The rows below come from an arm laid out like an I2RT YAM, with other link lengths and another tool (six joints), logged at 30 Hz.
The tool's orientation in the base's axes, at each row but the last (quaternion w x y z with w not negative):
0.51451, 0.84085, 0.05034, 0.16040
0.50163, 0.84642, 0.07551, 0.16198
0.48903, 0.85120, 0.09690, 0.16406
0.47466, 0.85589, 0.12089, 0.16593
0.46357, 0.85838, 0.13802, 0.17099
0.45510, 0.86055, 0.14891, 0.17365
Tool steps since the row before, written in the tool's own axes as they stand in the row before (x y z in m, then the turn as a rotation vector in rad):
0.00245, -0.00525, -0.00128, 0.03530, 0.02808, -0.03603
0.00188, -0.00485, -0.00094, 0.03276, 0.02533, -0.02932
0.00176, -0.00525, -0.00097, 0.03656, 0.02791, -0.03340
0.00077, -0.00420, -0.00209, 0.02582, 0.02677, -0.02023
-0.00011, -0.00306, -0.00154, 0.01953, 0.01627, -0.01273
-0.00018, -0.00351, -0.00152, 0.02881, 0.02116, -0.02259
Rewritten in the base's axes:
0.00232, 0.00414, -0.00356, 0.01946, 0.02634, 0.04754
0.00160, 0.00367, -0.00345, 0.01953, 0.02140, 0.04166
0.00125, 0.00399, -0.00376, 0.02154, 0.02461, 0.04650
-0.00034, 0.00408, -0.00242, 0.01690, 0.01111, 0.03720
-0.00099, 0.00274, -0.00181, 0.01355, 0.00860, 0.02346
-0.00117, 0.00294, -0.00216, 0.01806, 0.01701, 0.03424

